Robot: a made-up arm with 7 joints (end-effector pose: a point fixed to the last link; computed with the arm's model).
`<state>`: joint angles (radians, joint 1 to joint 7).
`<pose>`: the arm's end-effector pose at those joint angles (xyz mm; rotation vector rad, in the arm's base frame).
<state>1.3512 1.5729 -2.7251 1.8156 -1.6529 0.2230 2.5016</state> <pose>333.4 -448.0 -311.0 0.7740 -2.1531 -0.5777</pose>
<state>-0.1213 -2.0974 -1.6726 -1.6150 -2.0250 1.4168 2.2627</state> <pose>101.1 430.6 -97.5 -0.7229 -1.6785 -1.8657</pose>
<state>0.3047 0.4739 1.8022 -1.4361 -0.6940 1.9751 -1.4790</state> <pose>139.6 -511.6 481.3 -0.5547 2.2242 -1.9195</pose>
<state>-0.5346 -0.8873 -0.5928 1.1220 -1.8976 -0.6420 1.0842</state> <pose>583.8 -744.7 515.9 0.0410 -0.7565 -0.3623</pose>
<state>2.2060 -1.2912 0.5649 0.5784 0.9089 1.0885 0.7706</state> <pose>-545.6 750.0 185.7 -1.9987 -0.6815 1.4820</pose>
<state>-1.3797 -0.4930 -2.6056 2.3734 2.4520 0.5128 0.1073</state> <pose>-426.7 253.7 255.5 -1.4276 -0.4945 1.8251</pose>
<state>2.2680 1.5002 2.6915 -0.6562 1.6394 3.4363 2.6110</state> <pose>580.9 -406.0 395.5 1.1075 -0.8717 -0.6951</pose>
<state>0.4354 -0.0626 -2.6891 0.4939 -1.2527 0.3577 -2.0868</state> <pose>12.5 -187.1 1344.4 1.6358 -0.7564 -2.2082</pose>
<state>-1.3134 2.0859 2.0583 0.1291 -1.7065 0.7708 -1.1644</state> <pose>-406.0 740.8 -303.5 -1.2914 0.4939 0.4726</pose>
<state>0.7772 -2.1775 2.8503 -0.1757 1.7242 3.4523 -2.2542</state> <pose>550.4 338.5 -14.8 -1.8446 0.5901 2.0745</pose>
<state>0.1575 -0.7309 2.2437 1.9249 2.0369 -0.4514 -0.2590</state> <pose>-385.5 216.2 717.0 0.5513 -0.8174 2.1543</pose>
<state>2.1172 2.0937 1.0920 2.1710 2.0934 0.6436 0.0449</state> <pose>-339.2 -172.5 513.7 0.1066 -1.8362 0.4713</pose>
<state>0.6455 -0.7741 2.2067 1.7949 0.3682 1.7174 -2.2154</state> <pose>-168.8 437.4 712.0 0.5123 -1.2733 -1.3857</pose>
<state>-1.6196 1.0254 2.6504 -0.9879 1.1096 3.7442 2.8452</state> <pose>-180.9 501.7 773.3 2.0507 -0.6332 1.5721</pose>
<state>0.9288 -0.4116 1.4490 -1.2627 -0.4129 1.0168 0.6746</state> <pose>611.2 -341.6 635.5 -0.1459 0.9190 -0.4926</pose>
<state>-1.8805 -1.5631 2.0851 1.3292 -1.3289 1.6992 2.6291</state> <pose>14.6 -722.8 692.7 0.2518 0.9398 -0.6939</pose>
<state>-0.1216 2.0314 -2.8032 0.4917 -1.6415 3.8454 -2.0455</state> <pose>-665.0 41.6 -52.8 0.5337 0.6193 -0.9855</pose>
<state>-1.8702 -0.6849 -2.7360 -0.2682 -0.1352 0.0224 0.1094</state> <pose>-118.7 -737.6 989.4 -0.4242 -0.5597 -1.5120</pose>
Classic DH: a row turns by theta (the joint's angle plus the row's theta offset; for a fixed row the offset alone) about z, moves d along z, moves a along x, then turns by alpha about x. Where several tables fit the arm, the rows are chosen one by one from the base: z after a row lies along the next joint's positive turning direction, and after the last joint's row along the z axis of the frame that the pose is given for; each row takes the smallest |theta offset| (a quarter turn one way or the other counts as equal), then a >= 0, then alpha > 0; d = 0 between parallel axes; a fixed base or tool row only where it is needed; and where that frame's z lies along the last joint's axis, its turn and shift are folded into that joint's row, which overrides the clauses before.
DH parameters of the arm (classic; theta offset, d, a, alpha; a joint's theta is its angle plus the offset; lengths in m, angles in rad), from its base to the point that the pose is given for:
joint 1: 0 0.3044 0 1.5708
joint 2: 0 0.0619 0 -1.5708
joint 3: 0 0.3576 0.0124 -1.5708
joint 4: 0 0.054 -0.0283 1.5708
joint 5: 0 0.4988 0 1.5708
joint 6: 1.5708 0.1502 0.1733 1.5708
joint 7: 0 0.0236 0 0

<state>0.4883 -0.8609 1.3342 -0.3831 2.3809 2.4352 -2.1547</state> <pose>491.1 239.8 858.9 -1.3376 0.7235 -0.7219</pose>
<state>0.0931 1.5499 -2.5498 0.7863 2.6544 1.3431 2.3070</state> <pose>-584.8 -511.8 -70.2 1.0547 -1.6517 -0.0470</pose>
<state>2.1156 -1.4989 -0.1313 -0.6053 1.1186 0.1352 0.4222</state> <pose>-461.1 831.0 655.7 -1.0329 -1.7655 0.8402</pose>
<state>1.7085 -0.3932 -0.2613 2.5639 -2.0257 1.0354 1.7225</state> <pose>-116.8 393.4 33.2 1.7601 2.0905 0.9699</pose>
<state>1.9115 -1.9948 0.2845 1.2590 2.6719 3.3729 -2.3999</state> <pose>-301.8 198.5 -111.8 0.7933 1.1060 -0.2952</pose>
